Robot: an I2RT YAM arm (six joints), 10 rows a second.
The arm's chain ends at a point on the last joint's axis. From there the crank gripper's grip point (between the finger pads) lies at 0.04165 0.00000 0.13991 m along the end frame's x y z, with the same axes.
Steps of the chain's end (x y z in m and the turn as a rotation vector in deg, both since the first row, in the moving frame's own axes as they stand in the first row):
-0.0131, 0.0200, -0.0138, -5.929, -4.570, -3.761
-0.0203, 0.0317, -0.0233, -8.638, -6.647, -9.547
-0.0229, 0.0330, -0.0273, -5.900, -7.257, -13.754
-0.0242, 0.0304, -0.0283, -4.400, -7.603, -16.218
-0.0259, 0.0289, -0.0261, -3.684, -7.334, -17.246
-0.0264, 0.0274, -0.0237, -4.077, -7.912, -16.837
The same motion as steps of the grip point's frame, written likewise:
-0.0240, 0.0322, -0.0115, -5.929, -4.570, -3.761
-0.0355, 0.0474, -0.0205, -8.638, -6.647, -9.547
-0.0402, 0.0397, -0.0234, -5.900, -7.257, -13.754
-0.0430, 0.0322, -0.0240, -4.400, -7.603, -16.218
-0.0443, 0.0283, -0.0219, -3.684, -7.334, -17.246
-0.0461, 0.0282, -0.0193, -4.077, -7.912, -16.837

